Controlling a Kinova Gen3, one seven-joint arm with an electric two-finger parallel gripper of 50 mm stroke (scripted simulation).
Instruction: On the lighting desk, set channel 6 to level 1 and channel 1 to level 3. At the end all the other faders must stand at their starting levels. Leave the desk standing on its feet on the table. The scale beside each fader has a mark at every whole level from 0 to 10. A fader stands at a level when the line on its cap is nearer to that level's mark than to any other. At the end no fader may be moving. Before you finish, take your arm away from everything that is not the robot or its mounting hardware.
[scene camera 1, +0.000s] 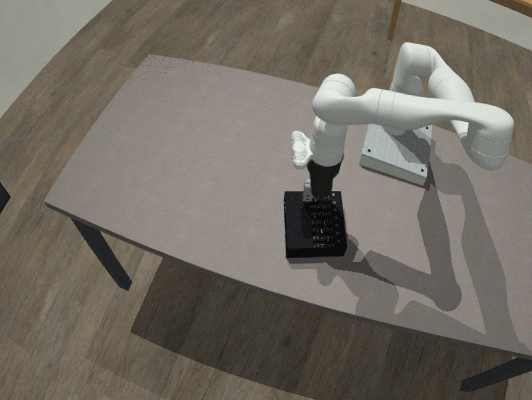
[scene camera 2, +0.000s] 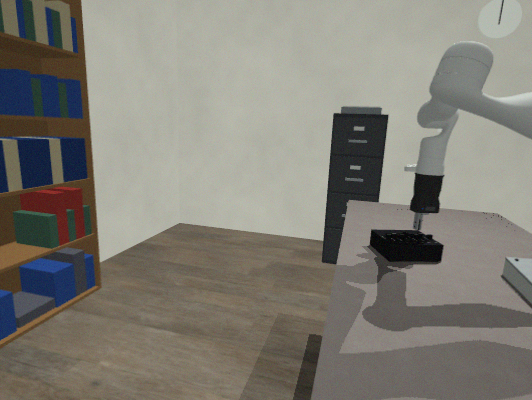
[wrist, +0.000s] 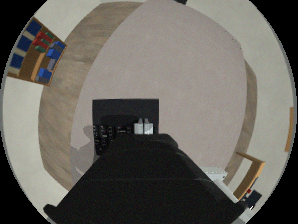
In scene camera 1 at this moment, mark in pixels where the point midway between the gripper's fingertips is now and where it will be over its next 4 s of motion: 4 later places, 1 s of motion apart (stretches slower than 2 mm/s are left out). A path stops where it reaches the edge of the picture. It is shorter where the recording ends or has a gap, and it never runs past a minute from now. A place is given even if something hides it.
My gripper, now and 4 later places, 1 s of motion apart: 307, 198; 306, 200; 308, 200; 314, 200; 320, 200
